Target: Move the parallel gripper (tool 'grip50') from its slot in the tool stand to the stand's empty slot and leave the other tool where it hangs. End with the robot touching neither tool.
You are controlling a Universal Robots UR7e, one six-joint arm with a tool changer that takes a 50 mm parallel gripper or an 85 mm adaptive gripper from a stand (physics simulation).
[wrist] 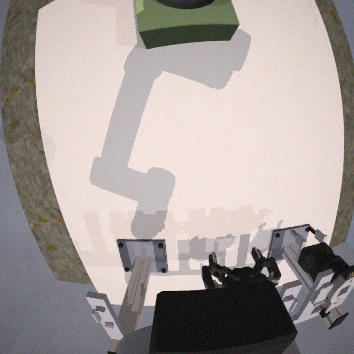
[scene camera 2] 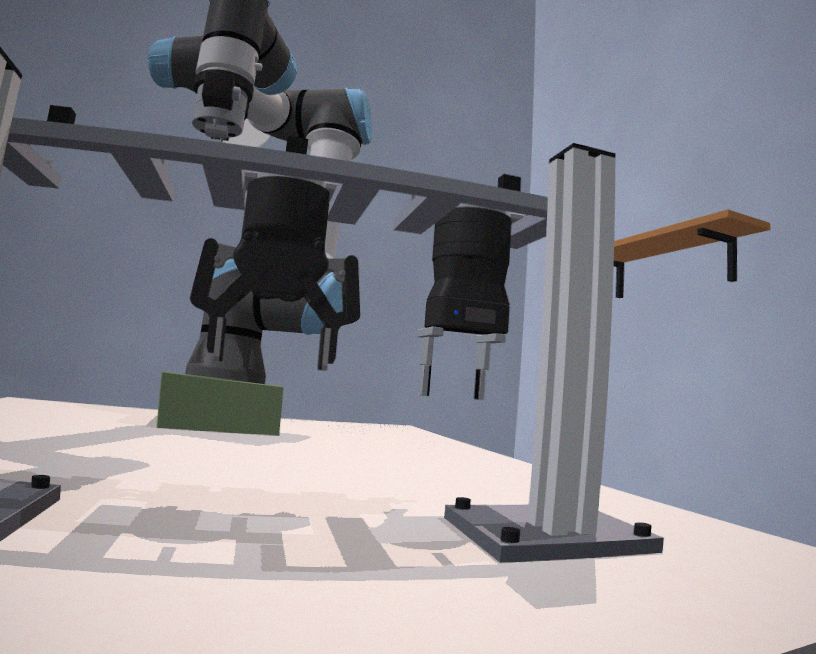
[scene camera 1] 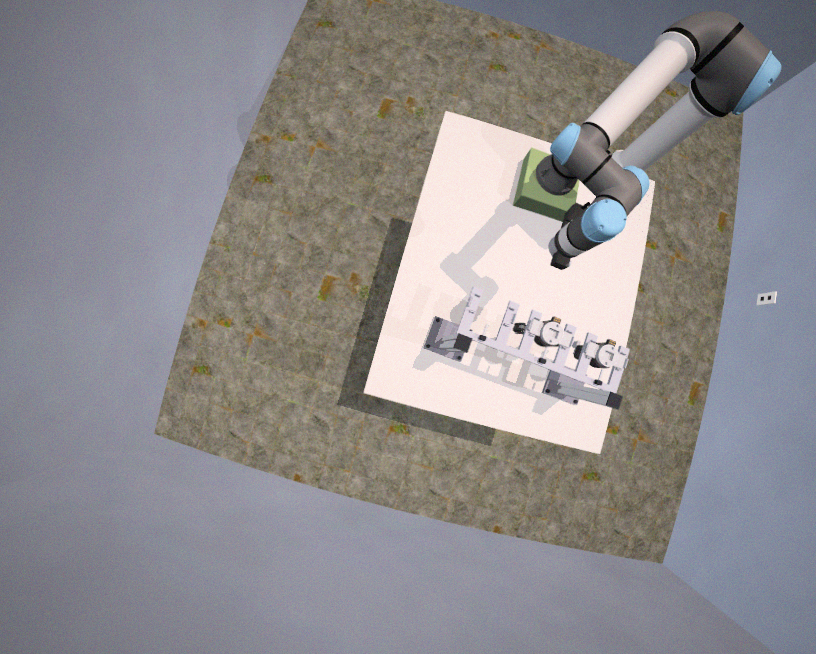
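Where they show: hand, tool point: (scene camera 2: 217, 127); arm's base, link origin: (scene camera 2: 225, 381) (scene camera 1: 555, 176).
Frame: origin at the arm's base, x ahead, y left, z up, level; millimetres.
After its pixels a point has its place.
The parallel gripper (scene camera 1: 606, 354) (scene camera 2: 471, 272) (wrist: 320, 257) hangs in the stand's end slot, right in both scene views, its fingers apart with nothing between them. The 85 mm adaptive gripper (scene camera 1: 551, 332) (scene camera 2: 284, 238) (wrist: 242, 275) hangs in the middle slot, its fingers spread. The tool stand (scene camera 1: 512, 350) {z 200, x 672, y 38 mm} (scene camera 2: 381, 178) {z 191, x 671, y 193 mm} has its empty slot at the left end, beside an outer prong (scene camera 1: 469, 313) {z 200, x 631, y -113 mm} (wrist: 102, 310) {z 208, x 575, y -108 mm}. The arm's bare tool flange (scene camera 1: 559, 260) {z 373, x 456, y 4 mm} (scene camera 2: 217, 126) {z 325, x 415, y 10 mm} carries no gripper. It is raised on the robot-base side of the stand, apart from both tools.
Two upright posts (scene camera 2: 575, 340) {z 78, x 699, y 347 mm} (wrist: 137, 290) {z 60, x 694, y -93 mm} on bolted foot plates (scene camera 2: 578, 545) {z -72, x 718, y 352 mm} (wrist: 142, 247) {z -70, x 657, y -100 mm} bear the rail. The green base block (scene camera 1: 538, 194) {z 8, x 101, y -32 mm} (scene camera 2: 219, 403) {z -33, x 120, y 10 mm} (wrist: 187, 30) {z -18, x 120, y 9 mm} stands on the white table (scene camera 1: 435, 204) {z -81, x 266, y -350 mm}. A wooden wall shelf (scene camera 2: 694, 231) is at the right in scene view 2.
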